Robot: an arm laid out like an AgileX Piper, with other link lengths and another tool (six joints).
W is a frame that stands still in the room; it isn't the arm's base.
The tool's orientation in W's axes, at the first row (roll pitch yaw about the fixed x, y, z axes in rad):
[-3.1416, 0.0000, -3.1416]
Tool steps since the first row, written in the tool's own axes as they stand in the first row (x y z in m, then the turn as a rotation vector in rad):
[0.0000, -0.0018, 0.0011, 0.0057, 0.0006, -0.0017]
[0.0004, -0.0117, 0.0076, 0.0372, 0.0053, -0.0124]
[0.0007, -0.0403, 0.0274, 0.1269, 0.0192, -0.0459]
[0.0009, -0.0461, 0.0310, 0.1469, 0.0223, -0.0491]
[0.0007, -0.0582, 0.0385, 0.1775, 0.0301, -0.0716]
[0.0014, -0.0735, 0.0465, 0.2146, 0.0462, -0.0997]
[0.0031, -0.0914, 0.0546, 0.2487, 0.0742, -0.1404]
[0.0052, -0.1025, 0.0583, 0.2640, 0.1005, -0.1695]
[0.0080, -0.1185, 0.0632, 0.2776, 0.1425, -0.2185]
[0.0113, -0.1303, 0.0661, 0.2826, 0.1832, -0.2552]
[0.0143, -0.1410, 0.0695, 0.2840, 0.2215, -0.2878]
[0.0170, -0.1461, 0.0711, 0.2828, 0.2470, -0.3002]
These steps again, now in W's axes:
[0.0000, -0.0018, -0.0011, -0.0057, 0.0006, 0.0017]
[-0.0004, -0.0117, -0.0076, -0.0372, 0.0053, 0.0124]
[-0.0007, -0.0403, -0.0274, -0.1269, 0.0192, 0.0459]
[-0.0009, -0.0461, -0.0310, -0.1469, 0.0223, 0.0491]
[-0.0007, -0.0582, -0.0385, -0.1775, 0.0301, 0.0716]
[-0.0014, -0.0735, -0.0465, -0.2146, 0.0462, 0.0997]
[-0.0031, -0.0914, -0.0546, -0.2487, 0.0742, 0.1404]
[-0.0052, -0.1025, -0.0583, -0.2640, 0.1005, 0.1695]
[-0.0080, -0.1185, -0.0632, -0.2776, 0.1425, 0.2185]
[-0.0113, -0.1303, -0.0661, -0.2826, 0.1832, 0.2552]
[-0.0143, -0.1410, -0.0695, -0.2840, 0.2215, 0.2878]
[-0.0170, -0.1461, -0.0711, -0.2828, 0.2470, 0.3002]

